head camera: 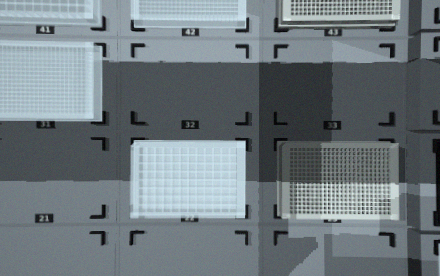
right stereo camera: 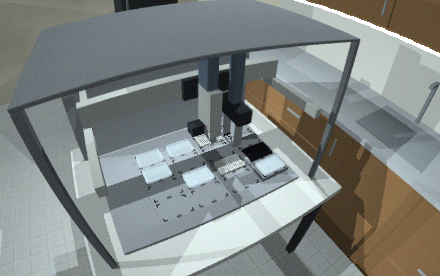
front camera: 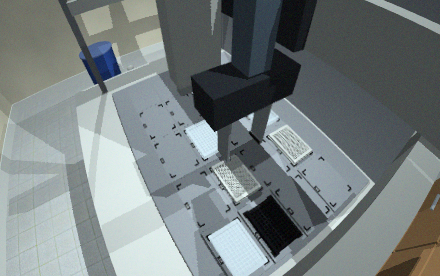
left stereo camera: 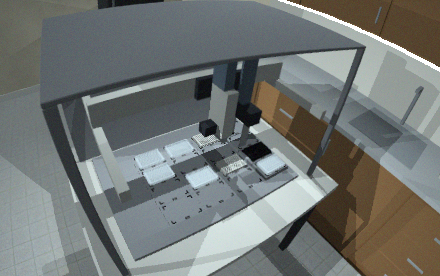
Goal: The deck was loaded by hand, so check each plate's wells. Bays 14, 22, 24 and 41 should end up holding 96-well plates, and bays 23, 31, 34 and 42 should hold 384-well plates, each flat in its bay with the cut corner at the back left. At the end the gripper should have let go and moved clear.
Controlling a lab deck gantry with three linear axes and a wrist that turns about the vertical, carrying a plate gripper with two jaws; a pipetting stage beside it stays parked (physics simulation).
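Places are measured from the robot's base along level axes (x ahead, y left, z up), in millimetres.
Pixels of known places: gripper, fingertip midpoint: (right stereo camera: 231,139) (front camera: 240,146) (left stereo camera: 236,139); robot's base at its link origin: (right stereo camera: 164,220) (front camera: 140,114) (left stereo camera: 173,223).
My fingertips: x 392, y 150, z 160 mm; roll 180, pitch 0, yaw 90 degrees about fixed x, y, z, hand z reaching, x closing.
Ahead of a thing's pixels: the offset from my fingertips to its middle. "spot": to the spot under its first point.
My gripper (front camera: 242,148) (right stereo camera: 232,138) is open and empty, above the deck around bays 32 and 33; the head view does not show its jaws. A clear coarse-well plate @(dx -164, dy +0, dz -152 mm) (head camera: 187,180) (front camera: 201,138) lies in bay 22, a cream fine-well plate @(dx +0, dy +0, dz -152 mm) (head camera: 345,200) (front camera: 236,180) in 23. Clear fine-well plates lie in 31 @(dx -328, dy +107, dz -152 mm) (head camera: 45,82) and 42 @(spot: dx -163, dy +186, dz -150 mm) (head camera: 190,10); the clear plate @(spot: dx -318, dy +183, dz -148 mm) (head camera: 45,9) in 41 looks coarser. A cream fine-well plate @(dx +0, dy +214, dz -152 mm) (head camera: 337,9) (front camera: 290,144) lies in 43. A black plate @(dx +164, dy +0, dz -138 mm) (front camera: 272,225) lies in 24, a clear one @(dx +164, dy -107, dz -138 mm) (front camera: 237,247) in 14; their well counts are unclear.
The pipetting stage (left stereo camera: 223,112) (right stereo camera: 210,112) stands beside the gripper. Bays 32, 33, 34 and 44 hold no plate. A frame post (left stereo camera: 337,110) stands at the deck's right, and a blue bin (front camera: 101,62) stands beyond it in the front view.
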